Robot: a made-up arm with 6 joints. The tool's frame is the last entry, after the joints. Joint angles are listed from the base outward. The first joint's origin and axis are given. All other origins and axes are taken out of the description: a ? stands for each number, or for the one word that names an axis. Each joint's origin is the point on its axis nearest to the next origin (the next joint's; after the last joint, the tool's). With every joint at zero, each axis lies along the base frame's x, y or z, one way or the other. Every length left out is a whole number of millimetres.
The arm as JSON. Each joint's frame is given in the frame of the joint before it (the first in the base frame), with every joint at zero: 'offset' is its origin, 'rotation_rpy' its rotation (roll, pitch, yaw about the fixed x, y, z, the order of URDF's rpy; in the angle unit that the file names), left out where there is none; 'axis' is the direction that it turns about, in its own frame. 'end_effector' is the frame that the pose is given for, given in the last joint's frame.
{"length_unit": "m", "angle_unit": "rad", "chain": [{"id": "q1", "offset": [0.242, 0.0, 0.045], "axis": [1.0, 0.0, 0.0]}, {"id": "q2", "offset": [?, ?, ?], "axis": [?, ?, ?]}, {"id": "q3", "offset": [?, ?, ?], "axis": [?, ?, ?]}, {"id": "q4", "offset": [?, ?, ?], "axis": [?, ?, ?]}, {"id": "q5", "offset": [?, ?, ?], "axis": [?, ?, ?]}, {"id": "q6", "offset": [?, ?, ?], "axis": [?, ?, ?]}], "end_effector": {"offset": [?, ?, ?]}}
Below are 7 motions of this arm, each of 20 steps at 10 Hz.
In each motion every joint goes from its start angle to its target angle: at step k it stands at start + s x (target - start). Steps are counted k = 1, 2, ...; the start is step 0. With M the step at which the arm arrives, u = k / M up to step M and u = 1 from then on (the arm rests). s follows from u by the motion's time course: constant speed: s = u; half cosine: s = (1 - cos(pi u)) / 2; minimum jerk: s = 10 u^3 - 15 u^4 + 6 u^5.
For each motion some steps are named. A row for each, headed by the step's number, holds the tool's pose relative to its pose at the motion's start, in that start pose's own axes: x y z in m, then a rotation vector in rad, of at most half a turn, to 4 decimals.
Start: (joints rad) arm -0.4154 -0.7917 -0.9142 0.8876 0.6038 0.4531
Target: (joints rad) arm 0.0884 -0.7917 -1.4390 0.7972 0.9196 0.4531
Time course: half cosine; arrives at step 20
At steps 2, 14, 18, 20:
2: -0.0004 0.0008 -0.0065 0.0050 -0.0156 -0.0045
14: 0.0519 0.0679 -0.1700 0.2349 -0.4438 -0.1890
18: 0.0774 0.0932 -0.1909 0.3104 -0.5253 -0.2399
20: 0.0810 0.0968 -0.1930 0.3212 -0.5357 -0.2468

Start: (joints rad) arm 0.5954 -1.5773 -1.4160 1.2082 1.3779 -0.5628
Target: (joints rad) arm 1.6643 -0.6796 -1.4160 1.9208 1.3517 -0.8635
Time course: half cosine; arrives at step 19
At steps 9, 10, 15, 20:
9: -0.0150 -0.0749 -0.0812 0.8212 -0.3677 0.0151
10: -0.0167 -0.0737 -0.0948 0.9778 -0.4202 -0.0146
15: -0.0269 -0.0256 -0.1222 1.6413 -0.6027 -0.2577
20: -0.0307 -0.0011 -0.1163 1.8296 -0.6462 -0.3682

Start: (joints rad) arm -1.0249 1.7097 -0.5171 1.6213 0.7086 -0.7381
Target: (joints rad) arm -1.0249 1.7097 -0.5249 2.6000 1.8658 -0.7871
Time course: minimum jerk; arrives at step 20
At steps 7, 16, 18, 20:
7: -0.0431 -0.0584 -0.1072 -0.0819 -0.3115 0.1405
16: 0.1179 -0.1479 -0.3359 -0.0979 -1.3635 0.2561
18: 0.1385 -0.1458 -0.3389 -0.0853 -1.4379 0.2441
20: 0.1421 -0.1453 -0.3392 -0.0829 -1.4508 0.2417

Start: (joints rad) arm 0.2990 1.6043 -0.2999 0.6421 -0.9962 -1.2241
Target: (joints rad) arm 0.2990 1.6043 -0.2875 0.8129 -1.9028 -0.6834
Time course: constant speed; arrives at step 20
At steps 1, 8, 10, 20:
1: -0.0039 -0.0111 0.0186 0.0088 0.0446 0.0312
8: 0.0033 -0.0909 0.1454 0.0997 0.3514 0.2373
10: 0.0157 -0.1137 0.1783 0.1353 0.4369 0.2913
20: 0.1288 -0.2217 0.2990 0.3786 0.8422 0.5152

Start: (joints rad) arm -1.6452 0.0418 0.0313 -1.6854 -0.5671 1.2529
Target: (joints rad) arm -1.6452 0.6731 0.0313 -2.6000 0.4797 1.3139
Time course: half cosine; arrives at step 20
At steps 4, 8, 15, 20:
4: -0.0037 0.0018 0.0131 -0.0466 0.0273 -0.0764
8: -0.0142 0.0127 0.0463 -0.1079 0.1205 -0.2987
15: -0.0281 0.0338 0.1109 0.0604 0.3921 -0.7495
20: -0.0313 0.0317 0.1284 0.1809 0.4844 -0.8524

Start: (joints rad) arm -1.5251 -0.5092 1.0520 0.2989 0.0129 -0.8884
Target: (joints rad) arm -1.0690 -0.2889 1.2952 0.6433 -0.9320 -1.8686
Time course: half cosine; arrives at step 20
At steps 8, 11, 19, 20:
8: 0.0080 0.0261 0.1530 0.2554 0.2521 -0.2345
11: 0.0423 0.0113 0.2518 0.3572 0.4744 -0.3713
19: 0.1522 -0.0474 0.3676 0.3726 0.9308 -0.5586
20: 0.1541 -0.0483 0.3685 0.3711 0.9378 -0.5607

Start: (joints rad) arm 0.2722 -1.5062 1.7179 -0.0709 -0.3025 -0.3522
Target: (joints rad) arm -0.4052 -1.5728 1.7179 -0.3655 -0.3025 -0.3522
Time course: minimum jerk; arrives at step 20
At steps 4, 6, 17, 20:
4: 0.0147 0.0084 0.0038 -0.0168 0.0299 -0.0184
6: 0.0418 0.0233 0.0085 -0.0485 0.0837 -0.0518
17: 0.2478 0.1116 -0.0484 -0.3408 0.4711 -0.2987
20: 0.2538 0.1134 -0.0528 -0.3518 0.4830 -0.3063

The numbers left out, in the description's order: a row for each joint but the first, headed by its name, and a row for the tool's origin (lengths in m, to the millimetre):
q2: xyz 0.0 0.065 0.066, axis 0.0 -1.0 0.0
q3: xyz -0.035 0.0 -0.095, axis -1.0 0.0 0.0
q4: xyz 0.0 -0.331 0.131, axis 0.0 0.0 1.0
q5: xyz 0.209 0.109 0.0, axis -1.0 0.0 0.0
q6: xyz 0.0 0.106 -0.005, axis 0.0 0.0 1.0
tool: xyz -0.326 0.091 0.0

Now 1 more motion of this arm.
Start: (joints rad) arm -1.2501 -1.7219 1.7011 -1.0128 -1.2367 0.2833
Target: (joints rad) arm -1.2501 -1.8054 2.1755 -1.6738 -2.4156 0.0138
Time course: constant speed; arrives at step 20
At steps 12, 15, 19, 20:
12: -0.0115 0.0983 0.0338 0.5245 -0.4593 0.1284
15: -0.0315 0.1105 0.0463 0.6811 -0.5307 0.2123
19: -0.0660 0.1142 0.0605 0.8987 -0.5881 0.3534
20: -0.0753 0.1126 0.0633 0.9540 -0.5950 0.3936

